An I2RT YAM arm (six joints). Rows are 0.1 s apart.
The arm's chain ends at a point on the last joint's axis. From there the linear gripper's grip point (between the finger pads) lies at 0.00 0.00 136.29 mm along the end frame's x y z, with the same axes.
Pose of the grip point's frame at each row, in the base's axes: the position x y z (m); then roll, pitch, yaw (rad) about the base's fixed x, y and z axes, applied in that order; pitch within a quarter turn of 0, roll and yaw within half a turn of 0:
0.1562, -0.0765, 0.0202, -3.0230, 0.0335, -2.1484
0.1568, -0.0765, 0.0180, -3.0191, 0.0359, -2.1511
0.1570, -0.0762, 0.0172, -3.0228, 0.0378, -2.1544
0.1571, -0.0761, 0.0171, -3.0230, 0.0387, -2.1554
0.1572, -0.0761, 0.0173, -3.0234, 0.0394, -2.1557
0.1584, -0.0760, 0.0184, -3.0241, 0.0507, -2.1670
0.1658, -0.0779, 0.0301, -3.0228, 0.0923, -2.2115
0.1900, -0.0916, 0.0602, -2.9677, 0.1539, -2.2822
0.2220, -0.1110, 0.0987, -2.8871, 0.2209, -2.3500
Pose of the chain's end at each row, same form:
0.1402, -0.0715, 0.1555, -3.0230, 0.0335, -2.1484
0.1402, -0.0714, 0.1532, -3.0191, 0.0359, -2.1511
0.1407, -0.0716, 0.1524, -3.0228, 0.0378, -2.1544
0.1408, -0.0716, 0.1523, -3.0230, 0.0387, -2.1554
0.1409, -0.0717, 0.1525, -3.0234, 0.0394, -2.1557
0.1413, -0.0727, 0.1536, -3.0241, 0.0507, -2.1670
0.1454, -0.0782, 0.1649, -3.0228, 0.0923, -2.2115
0.1587, -0.0918, 0.1928, -2.9677, 0.1539, -2.2822
0.1773, -0.1075, 0.2274, -2.8871, 0.2209, -2.3500

